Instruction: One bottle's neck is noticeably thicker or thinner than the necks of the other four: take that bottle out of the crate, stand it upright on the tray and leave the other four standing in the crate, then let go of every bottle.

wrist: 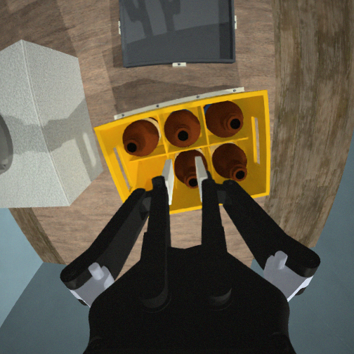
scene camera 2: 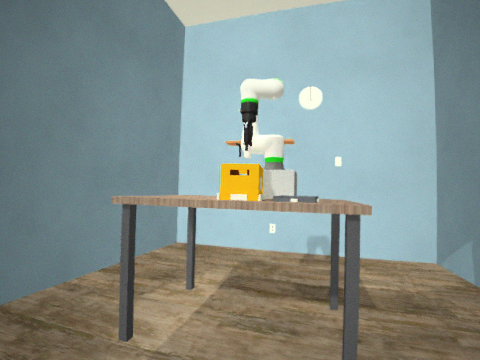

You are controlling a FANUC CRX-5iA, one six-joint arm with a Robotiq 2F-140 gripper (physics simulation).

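Frame: origin at the arm's base, x ahead, y left, z up, level; metres.
Where they show: gripper, between the fingertips: (scene camera 2: pixel 247 157); arm's base, origin of its link: (scene camera 2: pixel 273 171).
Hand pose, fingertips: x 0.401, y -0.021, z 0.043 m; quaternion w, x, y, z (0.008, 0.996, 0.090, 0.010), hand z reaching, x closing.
Note:
Things, the pixels of their top centre, and the offset from my fingertips. "*": a spot on its surface instead. Level surfaces: height alone.
- yellow crate, centre of its top: (scene camera 2: pixel 244 166) dx +0.012, dy -0.012, dz -0.049 m
- dark grey tray, a spot on its surface: (scene camera 2: pixel 306 199) * dx +0.091, dy +0.334, dz -0.210 m
- wooden table, height of its surface: dz -0.232 m
The yellow crate (scene camera 2: pixel 240 187) (wrist: pixel 266 150) stands on the table and holds five brown bottles in six compartments. In the wrist view the far row has a left bottle (wrist: pixel 141 139), a middle bottle (wrist: pixel 181 125) and a right bottle (wrist: pixel 222 117). The near row has a middle bottle (wrist: pixel 186 162) and a right bottle (wrist: pixel 228 159); its left compartment is empty. My gripper (scene camera 2: pixel 247 154) (wrist: pixel 183 167) is partly open and empty, above the crate, with its fingertips over the near middle bottle in the wrist view. The dark grey tray (scene camera 2: pixel 306 199) (wrist: pixel 228 45) lies beside the crate.
A light grey block (scene camera 2: pixel 284 184) (wrist: pixel 60 130) under the arm's base stands close to the crate's left side in the wrist view. A light strip (wrist: pixel 175 103) runs along the crate's tray side. The wooden table (scene camera 2: pixel 175 200) (wrist: pixel 95 225) carries them all.

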